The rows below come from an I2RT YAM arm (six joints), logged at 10 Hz.
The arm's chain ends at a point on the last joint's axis. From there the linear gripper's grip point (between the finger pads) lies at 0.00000 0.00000 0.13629 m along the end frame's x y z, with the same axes.
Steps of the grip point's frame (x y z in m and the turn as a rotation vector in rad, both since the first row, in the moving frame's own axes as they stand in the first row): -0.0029 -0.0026 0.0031 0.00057 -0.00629 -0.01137; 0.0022 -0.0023 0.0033 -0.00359 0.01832 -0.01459; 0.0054 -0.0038 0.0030 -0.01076 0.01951 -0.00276; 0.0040 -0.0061 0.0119 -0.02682 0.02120 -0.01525; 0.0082 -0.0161 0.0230 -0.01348 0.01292 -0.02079; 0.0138 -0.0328 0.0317 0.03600 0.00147 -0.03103; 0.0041 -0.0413 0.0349 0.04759 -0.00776 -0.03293; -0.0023 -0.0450 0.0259 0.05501 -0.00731 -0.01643; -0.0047 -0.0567 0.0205 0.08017 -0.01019 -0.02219; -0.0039 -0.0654 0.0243 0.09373 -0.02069 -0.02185
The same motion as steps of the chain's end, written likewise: -0.0020 -0.0025 0.0031 0.00057 -0.00629 -0.01137; -0.0003 -0.0028 0.0033 -0.00359 0.01832 -0.01459; 0.0027 -0.0053 0.0030 -0.01076 0.01951 -0.00276; 0.0011 -0.0097 0.0120 -0.02682 0.02120 -0.01525; 0.0064 -0.0179 0.0230 -0.01348 0.01292 -0.02079; 0.0137 -0.0279 0.0318 0.03600 0.00147 -0.03103; 0.0053 -0.0348 0.0351 0.04759 -0.00776 -0.03293; -0.0012 -0.0375 0.0261 0.05501 -0.00731 -0.01643; -0.0032 -0.0458 0.0209 0.08017 -0.01019 -0.02219; -0.0009 -0.0527 0.0249 0.09373 -0.02069 -0.02185
